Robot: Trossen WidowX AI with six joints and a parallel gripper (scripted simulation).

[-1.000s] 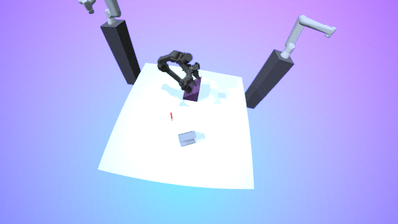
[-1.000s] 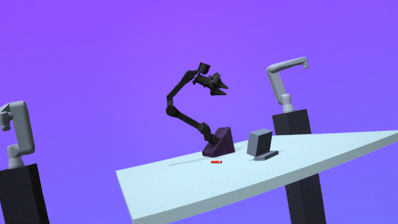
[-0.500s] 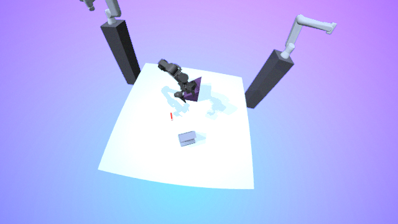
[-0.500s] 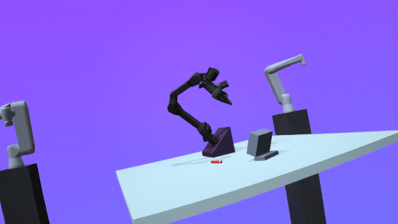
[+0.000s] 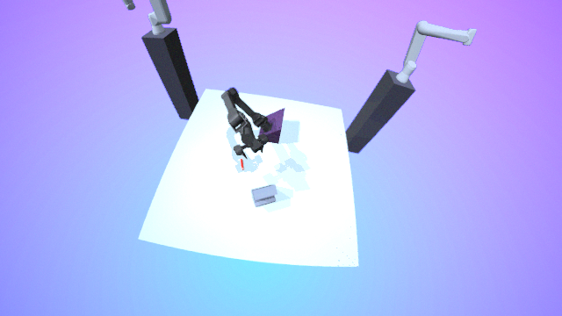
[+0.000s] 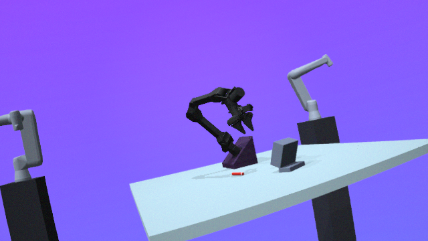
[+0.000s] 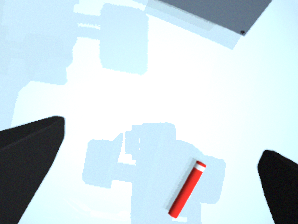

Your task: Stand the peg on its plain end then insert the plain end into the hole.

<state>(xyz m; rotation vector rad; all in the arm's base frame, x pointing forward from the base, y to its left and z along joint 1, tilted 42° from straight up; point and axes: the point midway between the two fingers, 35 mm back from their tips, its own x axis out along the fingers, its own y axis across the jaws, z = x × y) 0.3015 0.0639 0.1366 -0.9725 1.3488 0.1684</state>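
Now: the red peg 19 cm below my gripper tip, 9 cm to the right of it and 2 cm behind it. Round my gripper tip: low foot 19 cm below, 18 cm ahead, 9 cm to the left; grey sloped panel 16 cm ahead, 12 cm below, 8 cm to the left.
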